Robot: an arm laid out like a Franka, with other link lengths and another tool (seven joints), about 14 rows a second.
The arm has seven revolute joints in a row. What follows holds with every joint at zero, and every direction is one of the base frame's. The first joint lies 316.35 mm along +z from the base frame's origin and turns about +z. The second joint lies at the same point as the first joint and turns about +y. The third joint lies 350.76 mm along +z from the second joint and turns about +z. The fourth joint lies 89.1 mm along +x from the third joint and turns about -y. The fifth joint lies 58.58 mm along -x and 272.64 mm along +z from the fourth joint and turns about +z. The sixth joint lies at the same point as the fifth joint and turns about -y. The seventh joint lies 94.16 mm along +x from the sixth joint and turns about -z. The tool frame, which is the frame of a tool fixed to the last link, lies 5 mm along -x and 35 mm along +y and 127.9 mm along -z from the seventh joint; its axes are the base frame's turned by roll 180, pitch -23 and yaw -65.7 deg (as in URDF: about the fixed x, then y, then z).
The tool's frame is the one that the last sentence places.
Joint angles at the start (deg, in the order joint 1, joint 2, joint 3, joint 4, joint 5, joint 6, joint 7):
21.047, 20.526, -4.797, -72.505, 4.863, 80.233, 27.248
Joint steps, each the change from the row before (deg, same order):
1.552, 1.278, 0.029, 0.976, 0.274, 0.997, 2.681
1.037, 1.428, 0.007, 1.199, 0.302, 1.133, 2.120
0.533, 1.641, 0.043, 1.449, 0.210, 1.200, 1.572
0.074, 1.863, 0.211, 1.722, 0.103, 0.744, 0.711
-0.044, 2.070, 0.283, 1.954, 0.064, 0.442, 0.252
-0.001, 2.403, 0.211, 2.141, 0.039, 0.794, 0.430
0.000, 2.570, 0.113, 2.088, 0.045, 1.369, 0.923
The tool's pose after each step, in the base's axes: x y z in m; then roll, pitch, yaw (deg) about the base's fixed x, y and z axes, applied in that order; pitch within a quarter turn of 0, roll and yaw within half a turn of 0. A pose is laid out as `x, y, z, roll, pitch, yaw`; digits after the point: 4 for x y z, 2 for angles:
0.5224, 0.2255, 0.5067, 166.88, -20.28, -72.54
0.5282, 0.2393, 0.5013, 167.72, -20.49, -73.91
0.5366, 0.2491, 0.4954, 168.70, -20.62, -75.26
0.5456, 0.2558, 0.4880, 169.29, -20.63, -75.90
0.5545, 0.2620, 0.4791, 169.62, -20.58, -76.02
0.5653, 0.2686, 0.4680, 170.15, -20.60, -76.43
0.5779, 0.2750, 0.4551, 171.05, -20.67, -77.58

